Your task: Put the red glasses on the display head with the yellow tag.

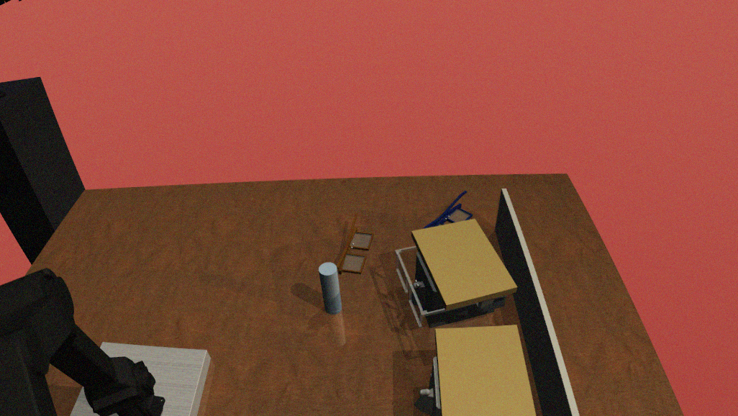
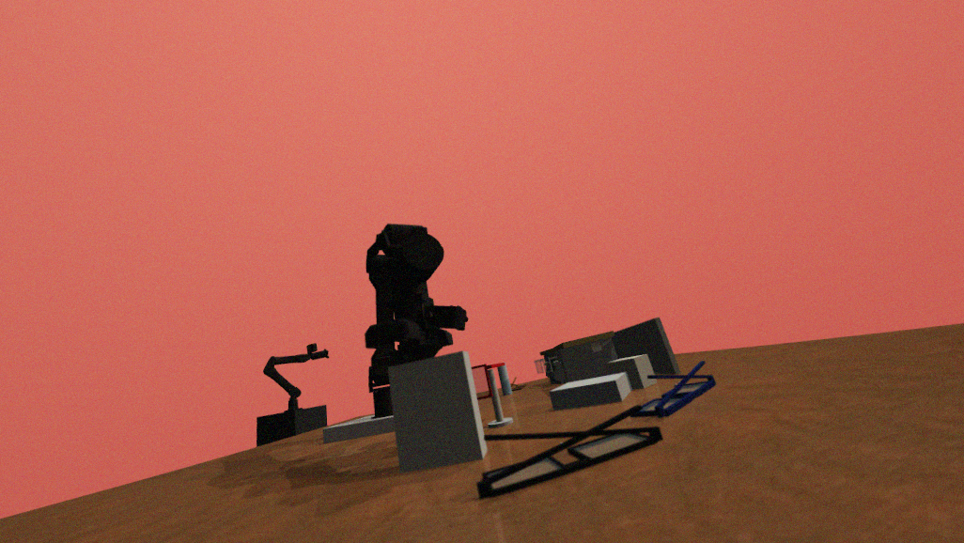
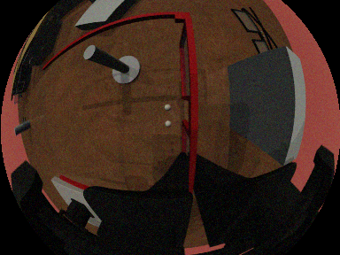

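Right now the pale blue cylinder is 60 mm ahead of my gripper tip, 550 mm to the left of it and 20 mm below it. Also, from my gripper tip: white wall: 400 mm ahead, 460 mm to the left, 10 mm below; display head: 270 mm ahead, 340 mm to the left, 10 mm below.
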